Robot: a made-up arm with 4 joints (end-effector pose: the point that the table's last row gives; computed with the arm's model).
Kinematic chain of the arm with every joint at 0, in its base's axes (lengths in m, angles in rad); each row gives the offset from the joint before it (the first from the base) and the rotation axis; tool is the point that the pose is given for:
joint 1: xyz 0 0 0.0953 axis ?
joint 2: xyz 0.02 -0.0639 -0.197 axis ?
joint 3: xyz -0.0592 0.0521 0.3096 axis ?
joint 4: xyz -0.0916 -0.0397 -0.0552 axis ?
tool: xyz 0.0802 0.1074 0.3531
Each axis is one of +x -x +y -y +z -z.
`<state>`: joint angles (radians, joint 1 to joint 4).
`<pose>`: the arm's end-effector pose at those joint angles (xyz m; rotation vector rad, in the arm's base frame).
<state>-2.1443 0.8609 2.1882 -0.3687</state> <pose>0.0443 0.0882 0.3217 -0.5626 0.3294 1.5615</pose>
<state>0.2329 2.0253 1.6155 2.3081</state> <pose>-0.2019 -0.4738 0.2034 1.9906 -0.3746 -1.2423</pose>
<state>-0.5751 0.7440 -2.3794 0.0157</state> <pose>0.0577 -0.2626 -0.0080 2.3866 1.1373 -0.3117</pose>
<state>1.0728 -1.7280 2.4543 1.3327</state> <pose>0.2566 0.1394 0.2365 0.0024 1.3905 -0.1659</pose>
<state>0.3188 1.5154 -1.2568 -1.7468</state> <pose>0.2522 -0.1381 0.2563 -0.0419 0.9394 -0.2034</pose>
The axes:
joint 1: -y
joint 2: +z
joint 3: -x
joint 4: +z

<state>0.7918 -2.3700 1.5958 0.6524</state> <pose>0.2533 -0.2068 0.3673 0.3669 1.0783 -1.1246</pose>
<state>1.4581 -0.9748 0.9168 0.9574</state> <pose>-0.2009 0.2873 0.3142 -0.3760 -0.6717 -0.3574</pose>
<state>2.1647 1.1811 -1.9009 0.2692</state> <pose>-0.2028 -0.2561 0.2230 0.0056 -0.5179 1.9800</pose>
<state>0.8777 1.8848 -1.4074 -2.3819</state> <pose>0.2107 -0.1089 0.3342 -0.4813 0.3753 -0.6545</pose>
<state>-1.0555 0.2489 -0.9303 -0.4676</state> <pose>0.2832 -0.2409 0.2175 0.7022 1.3052 -0.6619</pose>
